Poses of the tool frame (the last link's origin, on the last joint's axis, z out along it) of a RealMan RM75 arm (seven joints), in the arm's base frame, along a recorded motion.
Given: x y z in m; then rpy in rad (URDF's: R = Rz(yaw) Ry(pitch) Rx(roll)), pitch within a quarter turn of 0, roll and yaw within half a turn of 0.
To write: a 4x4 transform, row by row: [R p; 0 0 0 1], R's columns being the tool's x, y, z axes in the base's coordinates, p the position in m. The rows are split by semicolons. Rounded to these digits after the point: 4 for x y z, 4 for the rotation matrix.
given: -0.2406 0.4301 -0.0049 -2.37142 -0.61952 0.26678
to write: 0.7854 0.5792 0.2185 -0.2406; 0.2146 -0.5858 0.7815 0.4301; 0.5806 -0.5669 -0.5844 -0.0049; 0 0 0 1
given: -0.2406 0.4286 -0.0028 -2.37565 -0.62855 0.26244
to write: 0.7812 0.5806 0.2294 -0.2406; 0.2099 -0.5903 0.7794 0.4286; 0.5880 -0.5607 -0.5830 -0.0028; 0 0 0 1
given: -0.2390 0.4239 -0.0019 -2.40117 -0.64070 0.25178
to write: 0.7764 0.5744 0.2593 -0.2390; 0.1997 -0.6144 0.7633 0.4239; 0.5978 -0.5408 -0.5918 -0.0019; 0 0 0 1
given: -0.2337 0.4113 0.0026 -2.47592 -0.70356 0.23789
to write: 0.7411 0.5736 0.3490 -0.2337; 0.1797 -0.6702 0.7201 0.4113; 0.6469 -0.4709 -0.5997 0.0026; 0 0 0 1
